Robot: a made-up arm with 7 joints. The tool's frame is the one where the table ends.
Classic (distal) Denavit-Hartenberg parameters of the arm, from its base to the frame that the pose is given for. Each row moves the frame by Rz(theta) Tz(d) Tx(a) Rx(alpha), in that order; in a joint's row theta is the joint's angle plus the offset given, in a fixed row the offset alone. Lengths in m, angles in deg.
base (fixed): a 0, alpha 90, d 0.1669, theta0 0
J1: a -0.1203, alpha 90, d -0.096, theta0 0
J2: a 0.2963, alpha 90, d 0.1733, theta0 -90
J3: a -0.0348, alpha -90, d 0.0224, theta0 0
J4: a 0.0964, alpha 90, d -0.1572, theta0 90
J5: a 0.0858, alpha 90, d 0.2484, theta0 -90
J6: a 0.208, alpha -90, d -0.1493, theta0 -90
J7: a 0.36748, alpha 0, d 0, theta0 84.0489
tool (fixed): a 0, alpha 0, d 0.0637, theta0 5.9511
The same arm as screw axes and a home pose.
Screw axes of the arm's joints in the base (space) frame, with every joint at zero. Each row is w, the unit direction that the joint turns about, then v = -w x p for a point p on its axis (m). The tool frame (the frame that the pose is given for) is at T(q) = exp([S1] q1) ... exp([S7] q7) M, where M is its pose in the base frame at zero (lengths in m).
S1: w 0 -1 0 v 0.1669 0.0000 0.0000
S2: w 0 0 -1 v -0.0960 -0.1203 0.0000
S3: w -1 0 0 v 0.0000 0.0064 0.3923
S4: w 0 0 -1 v -0.3575 -0.1427 0.0000
S5: w 0 1 0 v -0.1508 0.0000 -0.0463
S6: w -1 0 0 v 0.0000 -0.2366 0.6059
S7: w 0 0 1 v 0.3979 -0.1030 0.0000
M: xyz 0.4685 0.3598 0.3003 (m) rpy 0.00 0.00 0.00 (deg, as in URDF)

